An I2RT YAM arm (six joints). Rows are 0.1 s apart.
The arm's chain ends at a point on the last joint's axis. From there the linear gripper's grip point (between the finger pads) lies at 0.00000 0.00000 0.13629 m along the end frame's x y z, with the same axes.
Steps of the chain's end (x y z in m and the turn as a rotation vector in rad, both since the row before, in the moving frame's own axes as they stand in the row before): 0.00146 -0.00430 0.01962 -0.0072 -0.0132 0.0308; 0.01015 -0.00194 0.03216 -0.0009 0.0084 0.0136; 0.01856 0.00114 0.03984 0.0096 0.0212 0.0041; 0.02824 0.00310 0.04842 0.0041 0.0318 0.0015; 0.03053 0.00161 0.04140 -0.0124 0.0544 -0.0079
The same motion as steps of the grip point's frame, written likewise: -0.00035 -0.00335 0.01960 -0.0072 -0.0132 0.0308; 0.01129 -0.00181 0.03216 -0.0009 0.0084 0.0136; 0.02145 -0.00016 0.03980 0.0096 0.0212 0.0041; 0.03257 0.00254 0.04835 0.0041 0.0318 0.0015; 0.03795 0.00327 0.04119 -0.0124 0.0544 -0.0079
